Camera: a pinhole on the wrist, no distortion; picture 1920 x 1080 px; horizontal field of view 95.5 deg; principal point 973.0 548.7 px. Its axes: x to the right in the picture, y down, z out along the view. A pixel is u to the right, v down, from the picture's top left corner.
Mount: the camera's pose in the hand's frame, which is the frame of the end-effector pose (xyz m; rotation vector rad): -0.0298 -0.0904 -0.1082 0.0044 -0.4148 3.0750
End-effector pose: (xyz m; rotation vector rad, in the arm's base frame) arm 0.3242 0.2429 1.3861 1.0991 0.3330 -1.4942
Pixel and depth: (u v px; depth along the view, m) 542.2 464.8 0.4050
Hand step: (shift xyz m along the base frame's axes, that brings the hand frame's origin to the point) -0.2530 -0.2756 -0.0447
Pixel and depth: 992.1 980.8 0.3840
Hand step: -0.4324 -0.0270 0.0055
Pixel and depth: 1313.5 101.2 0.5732
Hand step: -0.2182 -0.2495 0.4761
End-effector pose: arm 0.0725 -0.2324 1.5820 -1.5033 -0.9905 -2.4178
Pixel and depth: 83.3 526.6 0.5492
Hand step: -0.0496 0.5557 0.4531
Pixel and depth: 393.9 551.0 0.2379
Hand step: -0.0414 0.2234 0.0677
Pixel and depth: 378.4 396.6 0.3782
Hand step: 0.0327 0.3178 0.2080
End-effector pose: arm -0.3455 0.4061 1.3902 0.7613 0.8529 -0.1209
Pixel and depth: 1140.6 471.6 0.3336
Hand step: 0.0214 -0.2711 0.0767
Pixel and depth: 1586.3 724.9 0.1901
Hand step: -0.1352 -0.2019 0.0498
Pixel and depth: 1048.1 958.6 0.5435
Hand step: -0.0220 -0.5953 -0.0594
